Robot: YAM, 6 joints.
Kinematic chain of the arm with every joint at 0, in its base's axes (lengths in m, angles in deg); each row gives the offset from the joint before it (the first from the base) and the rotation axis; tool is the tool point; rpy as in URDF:
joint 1: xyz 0 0 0.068 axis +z
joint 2: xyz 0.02 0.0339 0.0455 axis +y
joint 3: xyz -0.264 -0.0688 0 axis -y
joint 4: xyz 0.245 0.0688 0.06 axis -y
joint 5: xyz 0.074 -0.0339 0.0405 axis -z
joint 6: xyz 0.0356 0 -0.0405 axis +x
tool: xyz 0 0 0 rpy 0 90 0
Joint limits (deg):
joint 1: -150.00..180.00
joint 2: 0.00..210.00
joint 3: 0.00..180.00
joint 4: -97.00..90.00
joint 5: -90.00..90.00
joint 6: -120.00..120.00
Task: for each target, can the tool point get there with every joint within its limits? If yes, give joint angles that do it. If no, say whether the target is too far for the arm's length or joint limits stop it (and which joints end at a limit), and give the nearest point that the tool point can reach.
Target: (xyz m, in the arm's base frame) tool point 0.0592 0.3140 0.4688
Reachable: yes | joints 74.90 84.75 76.22 52.65 -43.79 -51.16
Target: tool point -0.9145 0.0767 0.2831
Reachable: no: too far | nearest point -0.6327 0.0531 0.2297 | short by 0.288 m
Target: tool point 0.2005 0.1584 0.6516
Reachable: yes | joints 33.91 105.00 136.73 64.03 -33.38 -68.01
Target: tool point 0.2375 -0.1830 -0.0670
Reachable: yes | joints -32.50 146.88 41.40 57.37 48.72 50.09
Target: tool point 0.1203 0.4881 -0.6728
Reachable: no: too far | nearest point 0.0908 0.3686 -0.3558 | short by 0.340 m
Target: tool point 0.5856 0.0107 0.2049
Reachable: yes | joints -2.30 176.07 163.46 66.86 -73.61 -34.31
